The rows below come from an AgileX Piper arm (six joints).
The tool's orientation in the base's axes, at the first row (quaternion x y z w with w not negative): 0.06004, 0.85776, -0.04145, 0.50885
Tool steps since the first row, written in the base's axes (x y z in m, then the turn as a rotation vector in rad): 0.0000, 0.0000, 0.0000, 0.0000, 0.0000, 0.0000; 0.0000, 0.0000, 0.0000, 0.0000, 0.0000, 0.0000; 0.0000, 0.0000, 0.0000, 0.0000, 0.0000, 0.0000; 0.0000, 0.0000, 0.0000, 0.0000, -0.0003, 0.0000; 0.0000, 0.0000, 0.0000, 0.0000, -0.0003, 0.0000; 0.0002, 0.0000, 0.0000, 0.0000, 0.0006, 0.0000; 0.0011, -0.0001, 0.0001, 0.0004, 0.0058, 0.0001; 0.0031, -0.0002, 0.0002, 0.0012, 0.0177, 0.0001; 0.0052, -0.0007, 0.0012, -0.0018, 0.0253, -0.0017; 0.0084, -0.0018, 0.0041, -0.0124, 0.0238, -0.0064; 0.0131, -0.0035, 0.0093, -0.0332, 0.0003, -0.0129; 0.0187, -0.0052, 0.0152, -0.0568, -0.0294, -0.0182; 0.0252, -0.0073, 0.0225, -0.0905, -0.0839, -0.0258
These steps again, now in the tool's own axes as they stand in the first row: 0.0000, 0.0000, 0.0000, 0.0000, 0.0000, 0.0000; 0.0000, 0.0000, 0.0000, 0.0000, 0.0000, 0.0000; 0.0000, 0.0000, 0.0000, 0.0000, 0.0000, 0.0000; 0.0000, 0.0000, 0.0000, 0.0000, -0.0003, 0.0000; 0.0000, 0.0000, 0.0000, 0.0000, -0.0003, 0.0000; -0.0001, 0.0000, 0.0002, 0.0000, 0.0006, -0.0001; -0.0006, 0.0001, 0.0009, 0.0001, 0.0058, -0.0005; -0.0017, 0.0003, 0.0026, 0.0004, 0.0177, -0.0013; -0.0036, 0.0001, 0.0040, 0.0039, 0.0248, -0.0041; -0.0077, -0.0006, 0.0056, 0.0130, 0.0218, -0.0108; -0.0146, -0.0017, 0.0074, 0.0271, -0.0044, -0.0227; -0.0225, -0.0026, 0.0096, 0.0412, -0.0372, -0.0367; -0.0322, -0.0038, 0.0121, 0.0605, -0.0959, -0.0551
